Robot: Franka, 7 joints.
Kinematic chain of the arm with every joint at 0, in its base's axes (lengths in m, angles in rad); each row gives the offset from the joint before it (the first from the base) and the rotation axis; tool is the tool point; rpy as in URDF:
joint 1: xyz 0 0 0.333 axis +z
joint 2: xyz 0 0 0 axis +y
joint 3: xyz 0 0 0.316 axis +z
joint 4: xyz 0.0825 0 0 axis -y
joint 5: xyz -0.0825 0 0.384 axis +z
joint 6: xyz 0 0 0 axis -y
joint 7: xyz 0.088 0 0 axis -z
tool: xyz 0 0 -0.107 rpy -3.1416 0 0
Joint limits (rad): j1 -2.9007..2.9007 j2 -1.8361..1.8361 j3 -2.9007..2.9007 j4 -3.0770..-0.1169 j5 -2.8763..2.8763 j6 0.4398..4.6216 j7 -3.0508..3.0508
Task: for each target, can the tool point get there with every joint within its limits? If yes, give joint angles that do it. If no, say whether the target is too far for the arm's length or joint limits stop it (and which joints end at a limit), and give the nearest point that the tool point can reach.
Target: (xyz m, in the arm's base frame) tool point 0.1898 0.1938 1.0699
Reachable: yes | joints -1.4573 -0.5102 0.8361 -0.4157 -0.1328 1.4840 -0.3808
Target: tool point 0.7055 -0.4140 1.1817
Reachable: no: too far | nearest point 0.5135 -0.3013 0.9507 | short by 0.321 m
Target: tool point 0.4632 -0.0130 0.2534
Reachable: yes | joints -2.1648 -0.1362 2.1395 -2.4722 -2.2034 2.5056 -2.4349
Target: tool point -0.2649 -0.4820 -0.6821
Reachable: no: too far | nearest point -0.2128 -0.3873 -0.3365 | short by 0.362 m
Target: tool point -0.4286 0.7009 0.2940
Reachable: yes | joints -0.4876 -1.2870 2.0645 -1.0721 -0.2442 2.7272 1.3122
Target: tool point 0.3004 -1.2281 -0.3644
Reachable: no: too far | nearest point 0.1785 -0.7297 -0.0814 | short by 0.586 m
